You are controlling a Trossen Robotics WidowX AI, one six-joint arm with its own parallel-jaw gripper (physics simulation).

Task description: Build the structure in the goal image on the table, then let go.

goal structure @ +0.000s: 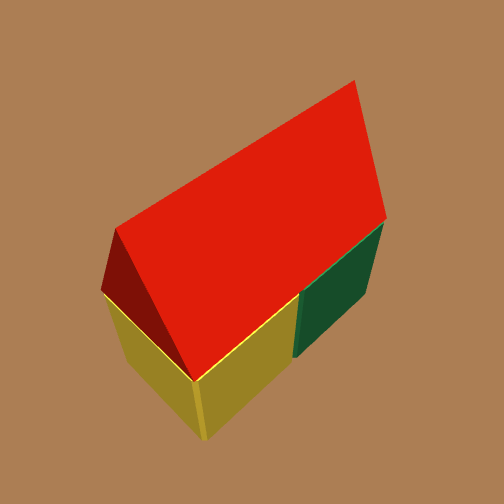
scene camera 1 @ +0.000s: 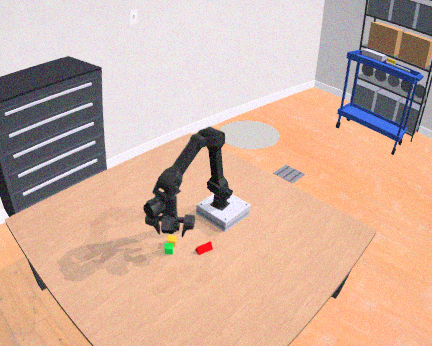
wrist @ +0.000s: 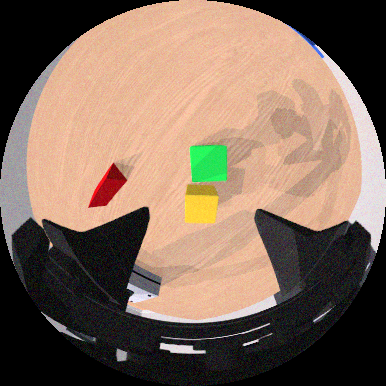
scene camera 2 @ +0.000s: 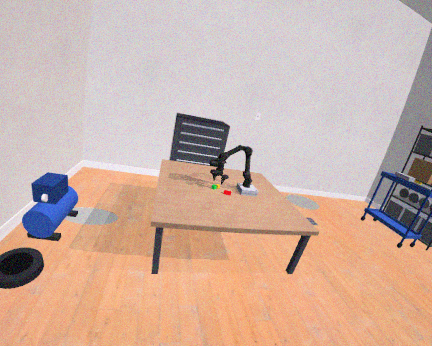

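Pixels of known places: gripper, fingertip midpoint: [scene camera 1: 170,235] [wrist: 204,213] [scene camera 2: 217,182]; arm's base, origin of the base link: [scene camera 1: 220,204] [scene camera 2: 246,186].
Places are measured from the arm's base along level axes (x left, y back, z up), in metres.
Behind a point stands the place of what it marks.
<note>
A green cube [scene camera 1: 169,249] {z -0.027, x -0.004, y -0.339 m} [scene camera 2: 214,187] {z -0.036, x 0.001, y -0.330 m} [wrist: 208,163] {z -0.023, x -0.016, y -0.328 m} and a yellow cube [scene camera 1: 172,240] {z -0.022, x -0.025, y -0.294 m} [scene camera 2: 218,186] {z -0.031, x -0.018, y -0.285 m} [wrist: 201,208] {z -0.023, x -0.036, y -0.287 m} sit side by side on the wooden table [scene camera 1: 260,285] {z -0.055, x 0.369, y -0.260 m} [scene camera 2: 200,212] {z -0.055, x 0.413, y -0.567 m} [wrist: 125,65] {z -0.056, x 0.157, y -0.398 m}. A narrow strip of table shows between them in the wrist view. The yellow cube is on the robot base's side of the green one. A red wedge-like block [scene camera 1: 204,248] {z -0.039, x 0.090, y -0.235 m} [scene camera 2: 227,192] {z -0.037, x 0.090, y -0.231 m} [wrist: 107,186] {z -0.034, x 0.072, y -0.243 m} lies apart from both cubes, at the left in the wrist view. My gripper [scene camera 1: 172,233] {z 0.005, x -0.031, y -0.297 m} [scene camera 2: 219,181] {z 0.005, x -0.031, y -0.297 m} [wrist: 204,213] {z 0.005, x -0.031, y -0.297 m} is open and empty, above the yellow cube.
The arm's pale base plate [scene camera 1: 236,216] {z -0.009, x 0.096, y -0.016 m} [scene camera 2: 248,191] {z -0.012, x 0.096, y -0.019 m} [wrist: 147,290] {z -0.005, x -0.055, y -0.067 m} stands on the table near the blocks. A dark drawer cabinet [scene camera 1: 55,135] [scene camera 2: 200,141] stands beyond the table. A blue cart [scene camera 1: 372,121] [scene camera 2: 395,224] stands on the floor to the right.
</note>
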